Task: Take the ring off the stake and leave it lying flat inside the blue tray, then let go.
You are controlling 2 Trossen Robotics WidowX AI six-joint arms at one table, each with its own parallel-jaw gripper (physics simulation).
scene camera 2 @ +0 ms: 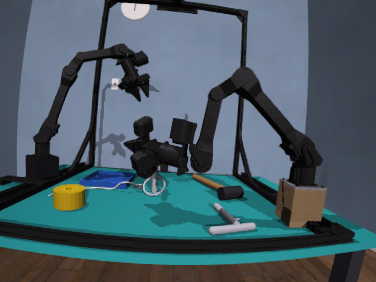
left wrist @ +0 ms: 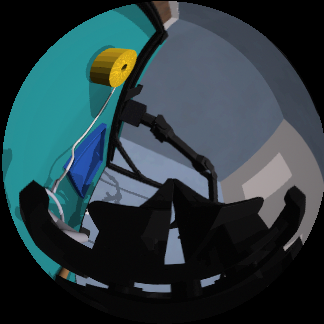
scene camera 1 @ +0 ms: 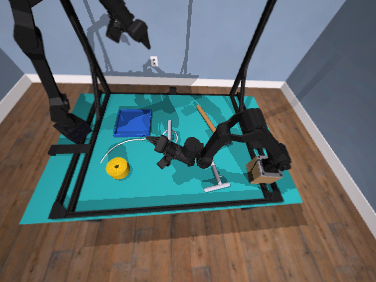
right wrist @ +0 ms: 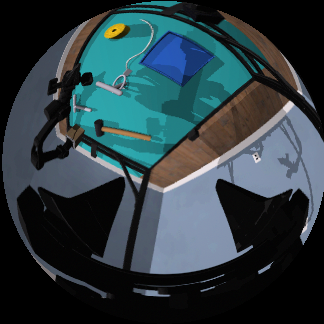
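Where they show: left gripper, fingertip midpoint: (scene camera 2: 124, 143) (left wrist: 171, 182) (scene camera 1: 145, 137) (right wrist: 79, 63); right gripper, fingertip midpoint: (scene camera 2: 144, 99) (left wrist: 171, 232) (scene camera 1: 144, 45) (right wrist: 172, 183); left arm's base, link origin: (scene camera 2: 301, 183) (scene camera 1: 269, 165) (right wrist: 69, 141); right arm's base, link origin: (scene camera 2: 42, 156) (left wrist: 141, 116) (scene camera 1: 68, 123).
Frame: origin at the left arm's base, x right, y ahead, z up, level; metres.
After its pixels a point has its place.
Note:
The white ring (scene camera 2: 143, 186) @(x 0.154, y 0.511, z -0.092 m) (scene camera 1: 177, 137) @(x 0.158, y 0.430, z -0.075 m) is around the upright pale stake (scene camera 1: 169, 128) @(x 0.162, y 0.472, z -0.006 m) (scene camera 2: 154, 186) @(x 0.166, y 0.471, z -0.091 m) (right wrist: 108, 88) @(x 0.167, y 0.474, z -0.005 m) and looks tilted in scene camera 2. A white cord runs from it. The blue tray (scene camera 1: 133, 121) @(x 0.268, y 0.701, z -0.111 m) (scene camera 2: 107, 179) @(x 0.254, y 0.705, z -0.111 m) (left wrist: 89, 162) @(x 0.274, y 0.709, z -0.111 m) (right wrist: 175, 57) @(x 0.262, y 0.686, z -0.111 m) lies on the table; the ring is outside it. My left gripper (scene camera 1: 148, 139) @(x 0.047, y 0.552, z 0.075 m) (left wrist: 171, 182) @(x 0.047, y 0.552, z 0.075 m) is shut and empty, above the table near the stake, pointing to the picture's left in scene camera 2. My right gripper (scene camera 2: 143, 98) @(x 0.370, y 0.592, z 0.269 m) (right wrist: 172, 183) @(x 0.370, y 0.592, z 0.269 m) is open and empty, high above the back of the table.
A yellow roll (scene camera 1: 119, 173) @(x -0.065, y 0.669, z -0.067 m) (scene camera 2: 69, 198) @(x -0.070, y 0.665, z -0.082 m) stands at the left. A mallet (scene camera 2: 230, 193) @(x 0.137, y 0.186, z -0.085 m) (right wrist: 125, 133) @(x 0.323, y 0.264, z -0.086 m) lies right of the stake. A grey T-shaped piece (scene camera 1: 217, 187) @(x -0.087, y 0.219, z -0.098 m) (scene camera 2: 232, 228) @(x -0.093, y 0.222, z -0.102 m) lies at the front right. A black frame (scene camera 1: 165, 208) @(x -0.190, y 0.450, z -0.103 m) edges the table.

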